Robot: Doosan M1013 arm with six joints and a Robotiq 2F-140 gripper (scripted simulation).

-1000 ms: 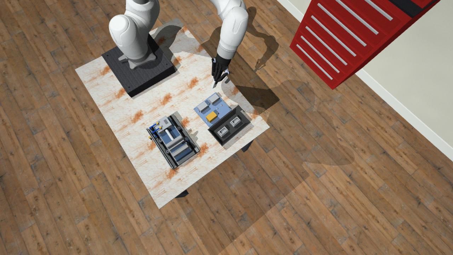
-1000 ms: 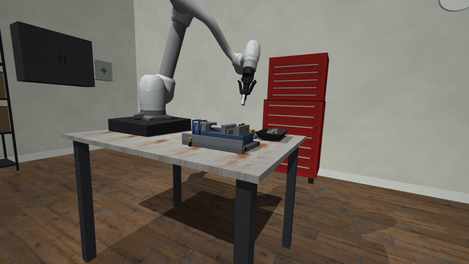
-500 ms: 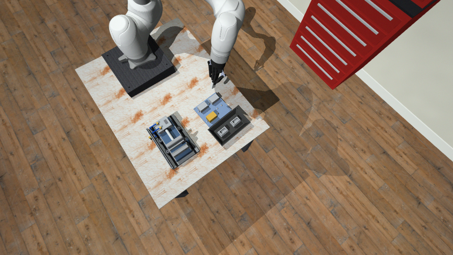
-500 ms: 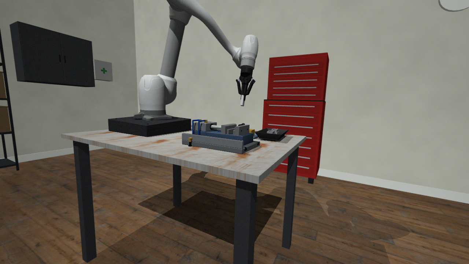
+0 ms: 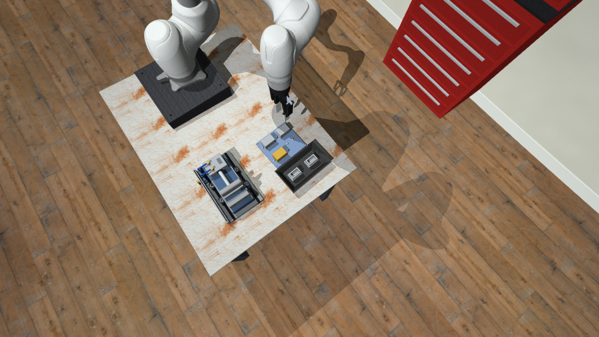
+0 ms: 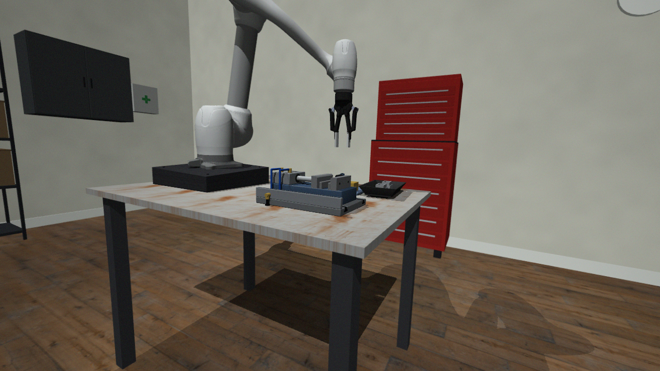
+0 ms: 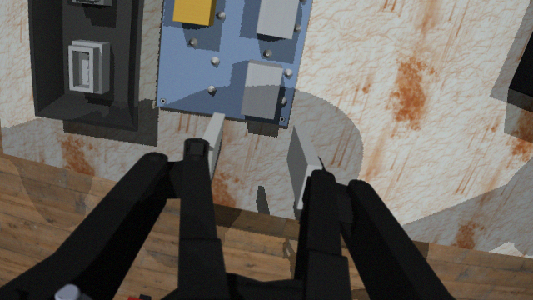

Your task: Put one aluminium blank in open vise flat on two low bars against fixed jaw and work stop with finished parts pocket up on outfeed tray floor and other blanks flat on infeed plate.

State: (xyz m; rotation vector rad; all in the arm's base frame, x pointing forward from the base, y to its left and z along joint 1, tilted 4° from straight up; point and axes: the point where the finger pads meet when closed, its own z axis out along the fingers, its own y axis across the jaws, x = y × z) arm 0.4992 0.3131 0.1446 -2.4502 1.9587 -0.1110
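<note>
My gripper is now 190 mm above the aluminium blank. Round my hand: work stop 190 mm ahead, 290 mm to the right, 130 mm below; then brass blank 100 mm ahead, 70 mm to the right, 190 mm below; then infeed plate 50 mm ahead, 40 mm to the right, 210 mm below.
</note>
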